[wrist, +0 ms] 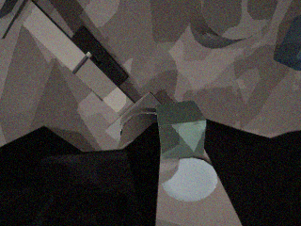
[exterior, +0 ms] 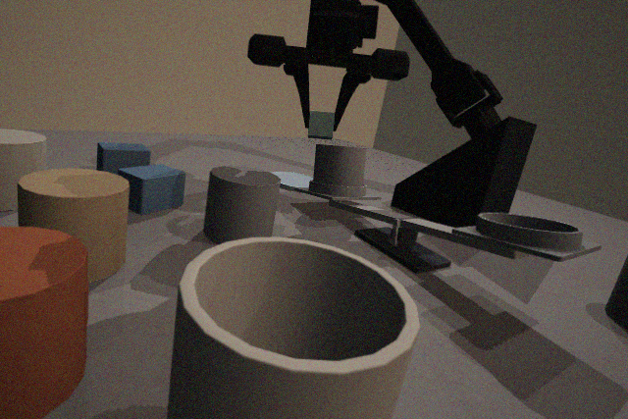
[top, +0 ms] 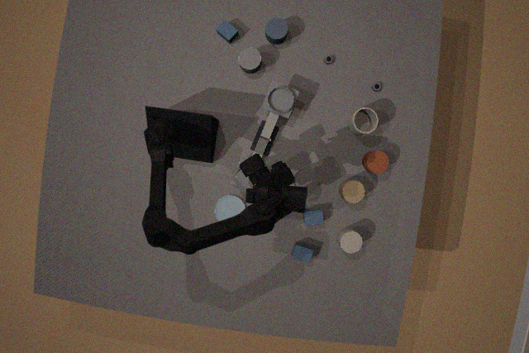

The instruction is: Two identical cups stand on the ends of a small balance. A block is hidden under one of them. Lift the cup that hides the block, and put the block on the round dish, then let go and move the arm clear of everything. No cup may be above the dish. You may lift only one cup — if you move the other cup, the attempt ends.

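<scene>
The round light-blue dish is 120 mm to the right of my gripper tip, 110 mm below it and 100 mm behind it. From my gripper tip the other things lie so: teal block right at my gripper tip; then tan cup 250 mm ahead, 80 mm below, 20 mm to the left; then small balance 130 mm to the left, 70 mm below, 30 mm behind.
</scene>
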